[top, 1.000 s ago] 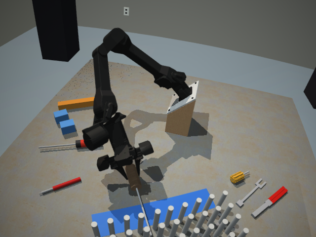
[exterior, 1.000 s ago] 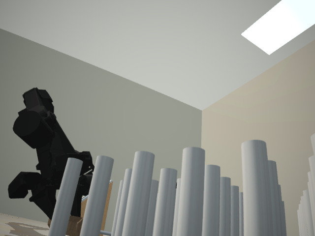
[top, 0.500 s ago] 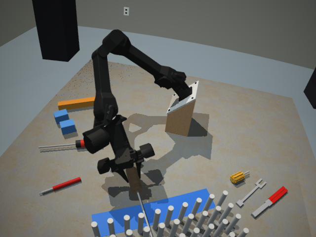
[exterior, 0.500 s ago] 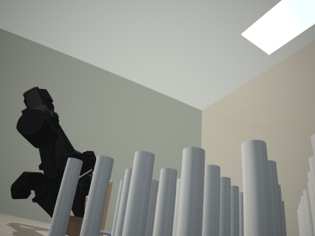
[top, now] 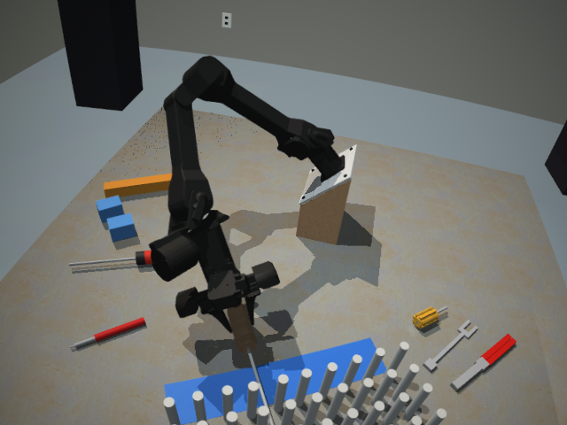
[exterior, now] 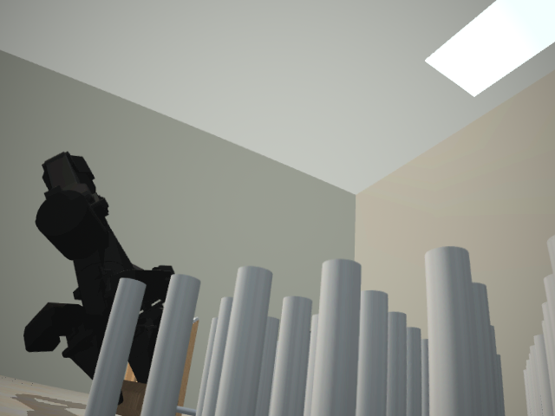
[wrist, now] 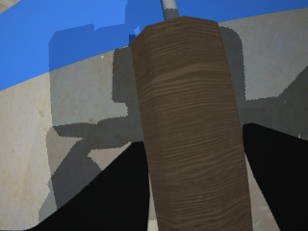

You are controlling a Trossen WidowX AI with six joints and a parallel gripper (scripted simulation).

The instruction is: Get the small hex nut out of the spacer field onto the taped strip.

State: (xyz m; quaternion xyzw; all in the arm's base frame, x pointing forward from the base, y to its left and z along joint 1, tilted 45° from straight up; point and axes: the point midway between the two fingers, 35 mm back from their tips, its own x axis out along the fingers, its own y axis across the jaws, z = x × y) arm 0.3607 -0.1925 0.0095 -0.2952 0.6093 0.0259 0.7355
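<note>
My gripper tip is now 70 mm short of the blue taped strip, 80 mm to the right of it and 40 mm above it. Round my gripper tip: grey forked tool: 60 mm behind, 420 mm to the left, 30 mm below; then red pick: 70 mm ahead, 270 mm to the right, 30 mm below; then yellow stubby screwdriver: 110 mm behind, 370 mm to the left, 20 mm below.
</note>
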